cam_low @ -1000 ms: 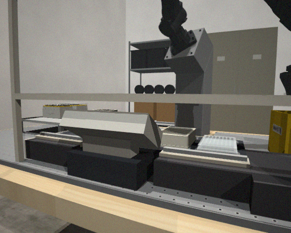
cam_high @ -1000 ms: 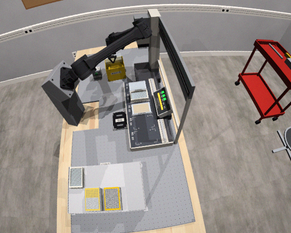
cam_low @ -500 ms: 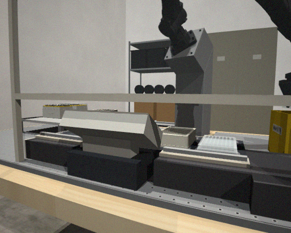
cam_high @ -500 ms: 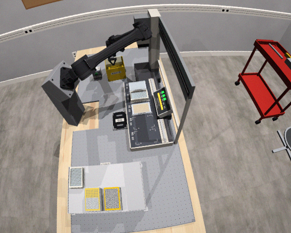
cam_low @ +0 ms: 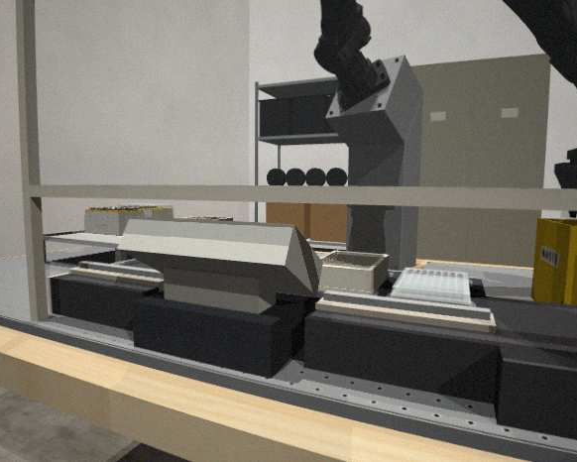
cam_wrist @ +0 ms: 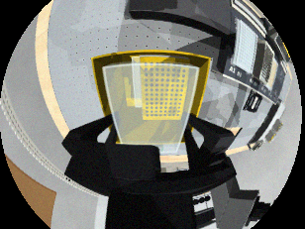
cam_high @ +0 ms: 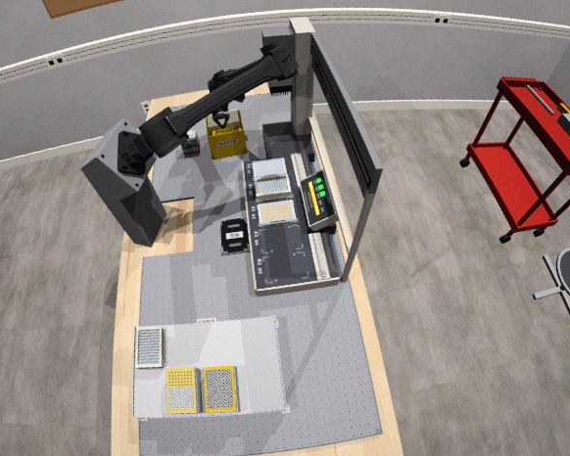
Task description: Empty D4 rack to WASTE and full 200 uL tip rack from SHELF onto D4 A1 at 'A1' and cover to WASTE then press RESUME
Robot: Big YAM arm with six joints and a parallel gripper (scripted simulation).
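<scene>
My gripper is now 10 mm below the clear cover. Round my hand: clear plate: 280 mm to the right, 90 mm below, 40 mm ahead; then yellow waste bin: 110 mm below; then resume box: 150 mm behind, 80 mm below, 60 mm to the left.
</scene>
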